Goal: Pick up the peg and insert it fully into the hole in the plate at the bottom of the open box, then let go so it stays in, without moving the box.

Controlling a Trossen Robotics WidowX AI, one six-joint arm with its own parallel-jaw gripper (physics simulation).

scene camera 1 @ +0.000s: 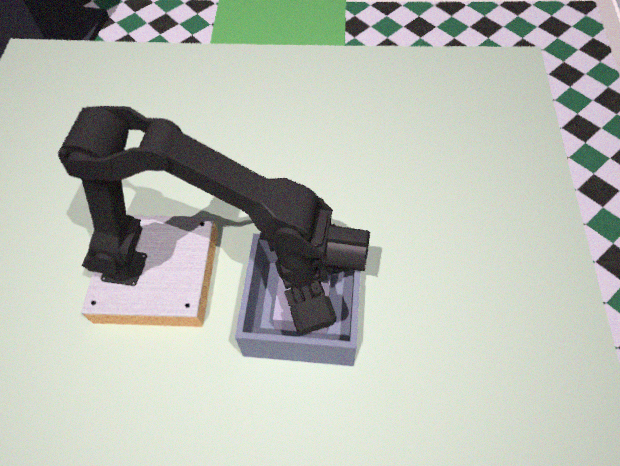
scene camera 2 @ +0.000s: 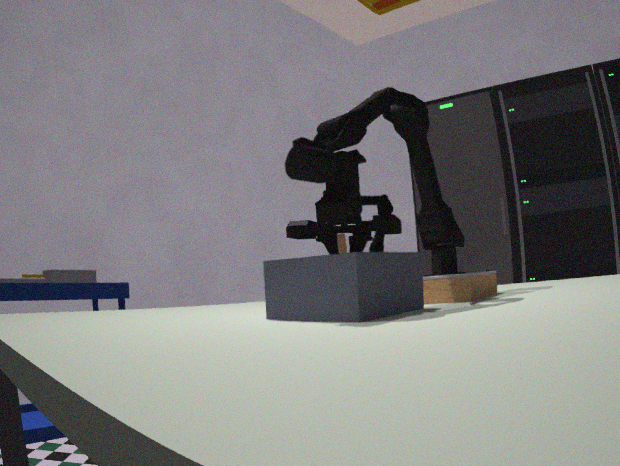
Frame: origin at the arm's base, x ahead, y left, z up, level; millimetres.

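Where they show: gripper, fingertip midpoint: (scene camera 1: pixel 301 296); arm's base, origin of the base link: (scene camera 1: pixel 124 267) (scene camera 2: pixel 445 275).
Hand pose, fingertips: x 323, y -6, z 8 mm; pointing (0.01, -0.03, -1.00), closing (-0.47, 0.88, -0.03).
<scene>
Things, the pixels of their top centre, and the offset from my fingertips. Level surfaces: height alone.
- grey-blue open box, middle of its top: (scene camera 2: pixel 344 256) (scene camera 1: pixel 301 287) dz +38, dx +2, dy +2 mm
- pale plate, middle of its top: (scene camera 1: pixel 302 296) dz +1, dx +2, dy +2 mm
- tan peg, middle of its top: (scene camera 2: pixel 342 234) dz +75, dx +9, dy +6 mm
- pale green table, its level: dz -60 mm
The grey-blue open box (scene camera 1: pixel 295 350) (scene camera 2: pixel 310 290) stands on the table. The pale plate (scene camera 1: pixel 281 308) lies at its bottom and shows partly beside the arm; its hole is hidden. My gripper (scene camera 2: pixel 343 249) points down into the box, its fingertips below the rim and hidden by the front walls. It is shut on the tan peg (scene camera 2: pixel 341 241), whose upper part shows upright between the fingers in the scene camera 2 view. The peg's lower end is hidden, so I cannot tell whether it is in the hole. In the scene camera 1 view the arm covers the peg and fingers.
The arm's base stands on a wooden block (scene camera 1: pixel 170 280) (scene camera 2: pixel 461 288) beside the box, with a narrow gap between them. The box walls surround the fingers closely. The pale green table (scene camera 1: pixel 451 200) (scene camera 2: pixel 300 390) carries both.
</scene>
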